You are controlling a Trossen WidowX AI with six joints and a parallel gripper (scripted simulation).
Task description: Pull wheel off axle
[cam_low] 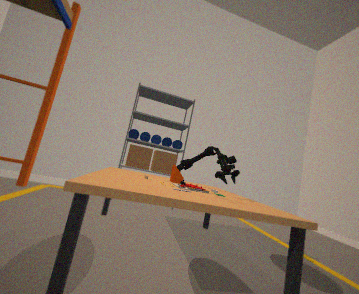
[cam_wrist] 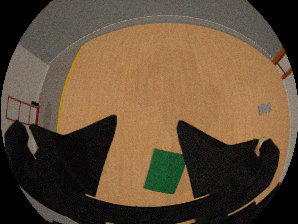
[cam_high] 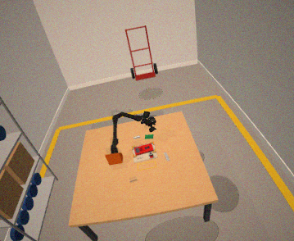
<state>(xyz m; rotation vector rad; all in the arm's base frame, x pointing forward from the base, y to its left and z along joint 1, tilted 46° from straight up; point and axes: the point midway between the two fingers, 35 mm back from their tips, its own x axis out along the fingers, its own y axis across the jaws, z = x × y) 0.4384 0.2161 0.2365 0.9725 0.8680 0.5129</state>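
The dark wheel lies 90 mm behind my gripper tip, 340 mm to the right of it and 70 mm below it.
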